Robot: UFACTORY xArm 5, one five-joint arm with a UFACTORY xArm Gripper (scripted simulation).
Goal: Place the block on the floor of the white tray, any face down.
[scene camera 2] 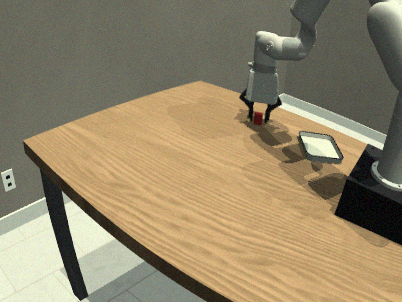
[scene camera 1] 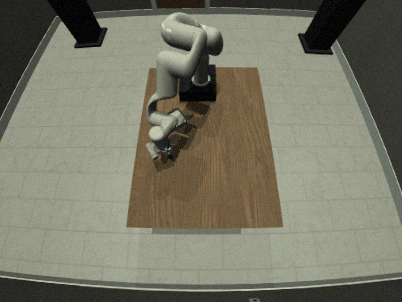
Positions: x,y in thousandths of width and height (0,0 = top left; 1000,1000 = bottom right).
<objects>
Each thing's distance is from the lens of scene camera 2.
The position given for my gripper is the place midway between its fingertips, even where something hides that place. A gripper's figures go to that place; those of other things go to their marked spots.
my gripper (scene camera 2: 643,399): 1.15 m
white tray (scene camera 2: 795,482): 1.09 m
</objects>
